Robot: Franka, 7 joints.
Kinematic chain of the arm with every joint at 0, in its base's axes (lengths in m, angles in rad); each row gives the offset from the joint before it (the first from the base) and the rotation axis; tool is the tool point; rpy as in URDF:
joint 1: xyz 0 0 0.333 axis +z
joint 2: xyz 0 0 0 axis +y
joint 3: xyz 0 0 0.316 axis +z
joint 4: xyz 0.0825 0 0 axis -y
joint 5: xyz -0.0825 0 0.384 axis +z
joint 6: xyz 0 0 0 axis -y
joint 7: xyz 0.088 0 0 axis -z
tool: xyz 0 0 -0.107 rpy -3.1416 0 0
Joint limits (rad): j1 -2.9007..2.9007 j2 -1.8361..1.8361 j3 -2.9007..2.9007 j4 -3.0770..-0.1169 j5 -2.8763..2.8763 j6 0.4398..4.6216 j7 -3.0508..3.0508
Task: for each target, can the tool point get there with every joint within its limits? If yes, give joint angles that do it. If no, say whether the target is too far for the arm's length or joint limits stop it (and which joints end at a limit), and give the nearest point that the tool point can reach.
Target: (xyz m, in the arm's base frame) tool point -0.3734 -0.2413 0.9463
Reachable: yes | joints -2.1487 0.8373 -2.0147 -0.3475 -0.7338 1.1977 2.5562
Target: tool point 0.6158 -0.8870 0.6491
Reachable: no: too far | nearest point 0.4695 -0.6763 0.5740 | short by 0.267 m
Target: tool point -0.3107 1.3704 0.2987
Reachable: no: too far | nearest point -0.1896 0.8364 0.3121 | short by 0.548 m
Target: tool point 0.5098 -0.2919 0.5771
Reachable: yes | joints 0.7526 -0.1402 -1.2953 -2.0071 -0.7763 2.9300 2.1787
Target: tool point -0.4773 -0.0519 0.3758
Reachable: yes | joints -1.3017 -1.0048 -1.3016 -2.3487 -1.6977 1.1898 -2.5149
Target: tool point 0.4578 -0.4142 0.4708
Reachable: yes | joints 0.0504 0.2548 -0.9887 -1.9814 2.0970 1.6805 -1.0518
